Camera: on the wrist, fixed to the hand. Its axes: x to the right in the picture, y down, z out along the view.
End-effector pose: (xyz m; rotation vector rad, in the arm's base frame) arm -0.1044 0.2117 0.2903 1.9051 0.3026 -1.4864
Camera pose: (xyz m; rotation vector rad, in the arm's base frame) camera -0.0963 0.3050 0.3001 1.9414 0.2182 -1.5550
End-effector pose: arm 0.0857 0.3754 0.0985 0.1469 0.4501 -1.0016
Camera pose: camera 0.0027 0.3860 0.0552 0.2068 0.3702 -1.0186
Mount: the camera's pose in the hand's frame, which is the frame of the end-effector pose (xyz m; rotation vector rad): -0.0275 -0.0602 -0.0670 0.0879 -0.0390 0.0045
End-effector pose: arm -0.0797 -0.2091 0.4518 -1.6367 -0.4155 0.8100
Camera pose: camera -0.0420 -0.2609 0.5209 -1.5429 -0.3984 0.8532
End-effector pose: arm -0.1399 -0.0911 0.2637 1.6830 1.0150 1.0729
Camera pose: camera -0.2215 -0.0834 0.2174 1.7706 1.0471 1.0074
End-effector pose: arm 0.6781 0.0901 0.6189 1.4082 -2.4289 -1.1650
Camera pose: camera 0.7650 0.0569 0.6338 1.4155 -2.5378 -1.1078
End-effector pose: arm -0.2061 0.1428 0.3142 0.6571 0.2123 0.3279
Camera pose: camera -0.2375 0.1257 0.2271 0.7503 0.1888 0.3111
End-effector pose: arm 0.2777 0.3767 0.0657 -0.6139 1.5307 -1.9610
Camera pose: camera 0.2439 0.4538 0.1079 -0.6075 1.4133 -1.9897
